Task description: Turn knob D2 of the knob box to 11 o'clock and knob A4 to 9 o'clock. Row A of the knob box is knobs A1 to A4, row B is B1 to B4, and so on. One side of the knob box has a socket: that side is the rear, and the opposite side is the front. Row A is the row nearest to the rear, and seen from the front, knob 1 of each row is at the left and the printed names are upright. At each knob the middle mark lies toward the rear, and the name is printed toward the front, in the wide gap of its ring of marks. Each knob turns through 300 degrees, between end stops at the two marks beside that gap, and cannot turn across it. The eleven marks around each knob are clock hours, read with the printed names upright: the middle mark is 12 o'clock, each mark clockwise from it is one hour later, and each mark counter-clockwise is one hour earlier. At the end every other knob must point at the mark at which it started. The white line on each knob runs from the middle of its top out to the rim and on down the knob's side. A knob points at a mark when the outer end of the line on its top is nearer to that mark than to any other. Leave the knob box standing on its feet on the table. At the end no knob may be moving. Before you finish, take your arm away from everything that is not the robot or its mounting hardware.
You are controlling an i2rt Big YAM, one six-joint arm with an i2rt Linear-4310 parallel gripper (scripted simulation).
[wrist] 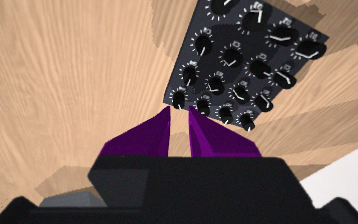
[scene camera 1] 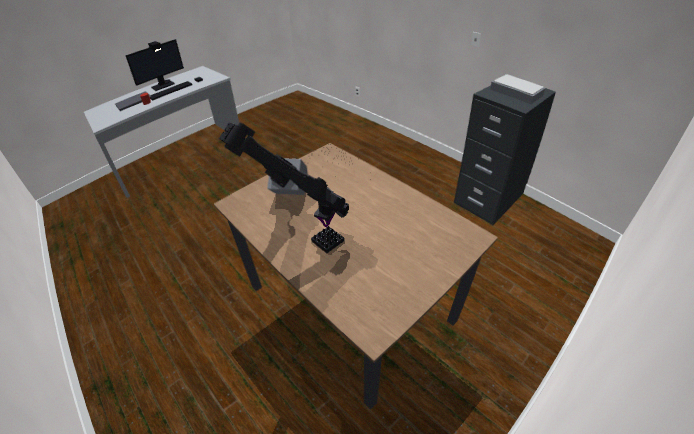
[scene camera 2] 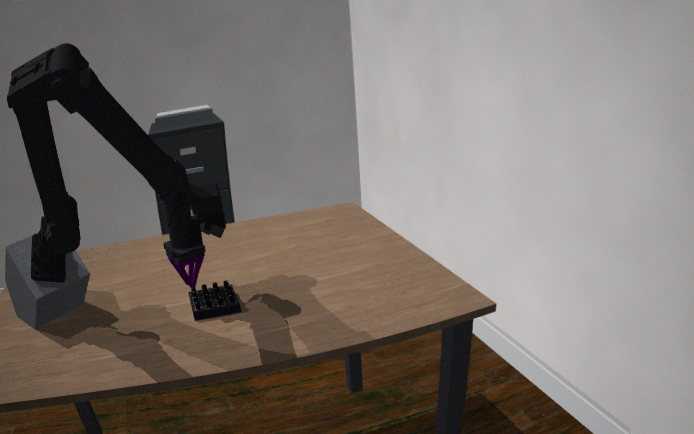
Path:
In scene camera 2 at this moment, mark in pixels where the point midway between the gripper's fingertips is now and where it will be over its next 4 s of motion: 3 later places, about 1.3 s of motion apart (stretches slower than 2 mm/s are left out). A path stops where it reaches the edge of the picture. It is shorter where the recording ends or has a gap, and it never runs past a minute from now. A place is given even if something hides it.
My gripper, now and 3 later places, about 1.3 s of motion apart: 191,285; 192,290; 201,274; 226,270

